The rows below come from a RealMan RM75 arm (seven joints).
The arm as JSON. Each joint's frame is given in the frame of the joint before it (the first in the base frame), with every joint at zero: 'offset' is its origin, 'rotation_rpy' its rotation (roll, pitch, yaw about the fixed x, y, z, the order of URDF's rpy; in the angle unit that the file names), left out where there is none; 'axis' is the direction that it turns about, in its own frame. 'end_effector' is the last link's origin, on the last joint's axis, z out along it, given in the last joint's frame.
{
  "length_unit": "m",
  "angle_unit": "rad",
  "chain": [
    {
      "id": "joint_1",
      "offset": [
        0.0,
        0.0,
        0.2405
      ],
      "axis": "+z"
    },
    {
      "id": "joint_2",
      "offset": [
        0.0,
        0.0,
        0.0
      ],
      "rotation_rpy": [
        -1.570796,
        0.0,
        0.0
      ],
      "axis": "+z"
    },
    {
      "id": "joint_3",
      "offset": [
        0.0,
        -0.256,
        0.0
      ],
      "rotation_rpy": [
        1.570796,
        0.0,
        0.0
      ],
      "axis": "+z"
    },
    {
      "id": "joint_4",
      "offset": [
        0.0,
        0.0,
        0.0
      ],
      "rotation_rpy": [
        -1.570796,
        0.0,
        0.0
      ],
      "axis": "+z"
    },
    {
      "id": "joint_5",
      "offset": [
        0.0,
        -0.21,
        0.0
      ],
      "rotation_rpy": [
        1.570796,
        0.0,
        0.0
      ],
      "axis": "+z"
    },
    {
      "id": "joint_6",
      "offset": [
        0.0,
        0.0,
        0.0
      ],
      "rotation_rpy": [
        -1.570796,
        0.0,
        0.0
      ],
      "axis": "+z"
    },
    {
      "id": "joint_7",
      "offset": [
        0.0,
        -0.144,
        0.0
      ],
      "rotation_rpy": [
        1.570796,
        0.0,
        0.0
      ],
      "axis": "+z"
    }
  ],
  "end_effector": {
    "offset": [
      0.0,
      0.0,
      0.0
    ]
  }
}
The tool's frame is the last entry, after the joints.
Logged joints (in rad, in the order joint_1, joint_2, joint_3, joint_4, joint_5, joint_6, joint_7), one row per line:
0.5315, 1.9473, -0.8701, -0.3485, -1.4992, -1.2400, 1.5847
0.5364, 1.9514, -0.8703, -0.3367, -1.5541, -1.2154, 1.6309
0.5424, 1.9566, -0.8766, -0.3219, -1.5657, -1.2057, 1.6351
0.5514, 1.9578, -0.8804, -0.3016, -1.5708, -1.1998, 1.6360
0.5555, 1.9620, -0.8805, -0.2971, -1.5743, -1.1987, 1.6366
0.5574, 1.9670, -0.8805, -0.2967, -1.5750, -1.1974, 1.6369
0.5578, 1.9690, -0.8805, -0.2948, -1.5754, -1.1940, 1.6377
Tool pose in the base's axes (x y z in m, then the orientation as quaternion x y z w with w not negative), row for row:
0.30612, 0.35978, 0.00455, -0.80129, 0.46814, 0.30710, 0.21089
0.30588, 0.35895, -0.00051, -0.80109, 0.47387, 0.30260, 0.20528
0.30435, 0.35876, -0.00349, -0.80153, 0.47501, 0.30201, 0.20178
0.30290, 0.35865, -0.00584, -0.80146, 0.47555, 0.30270, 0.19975
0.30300, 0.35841, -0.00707, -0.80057, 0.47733, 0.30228, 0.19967
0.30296, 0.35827, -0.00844, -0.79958, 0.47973, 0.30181, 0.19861
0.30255, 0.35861, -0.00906, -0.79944, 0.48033, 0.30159, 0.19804
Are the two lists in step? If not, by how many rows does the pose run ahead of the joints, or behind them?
The pose runs 2 rows ahead of the joints: the pose in row i belongs to the joints in row i + 2.
